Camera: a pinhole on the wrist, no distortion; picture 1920 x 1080 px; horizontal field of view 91.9 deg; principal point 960.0 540.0 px. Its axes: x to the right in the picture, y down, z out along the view. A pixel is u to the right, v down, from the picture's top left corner.
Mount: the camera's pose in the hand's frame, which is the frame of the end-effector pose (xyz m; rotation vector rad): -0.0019 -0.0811 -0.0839 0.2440 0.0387 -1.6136
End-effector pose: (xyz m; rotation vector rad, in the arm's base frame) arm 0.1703 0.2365 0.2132 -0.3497 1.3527 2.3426
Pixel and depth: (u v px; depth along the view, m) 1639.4 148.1 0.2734
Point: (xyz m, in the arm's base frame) 0.4591 0.4570 0.1016
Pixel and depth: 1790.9 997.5 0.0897
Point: 0.2299 0.3171 0.0632
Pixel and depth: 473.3 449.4 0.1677
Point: 0.2127 0.3195 0.2575
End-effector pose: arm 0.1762 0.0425 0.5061 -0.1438 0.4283 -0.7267
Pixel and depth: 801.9 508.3 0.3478
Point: 0.2002 0.0147 0.7869
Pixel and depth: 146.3 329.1 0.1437
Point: 0.1879 0.0882 0.5845
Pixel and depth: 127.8 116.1 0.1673
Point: 0.1805 0.1347 0.6132
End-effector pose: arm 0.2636 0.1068 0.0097 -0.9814 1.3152 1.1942
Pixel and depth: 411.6 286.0 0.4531
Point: 0.2404 0.4963 0.2181
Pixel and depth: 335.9 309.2 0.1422
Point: 0.2902 0.1679 0.0642
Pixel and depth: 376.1 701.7 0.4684
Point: 0.2157 0.5581 0.0213
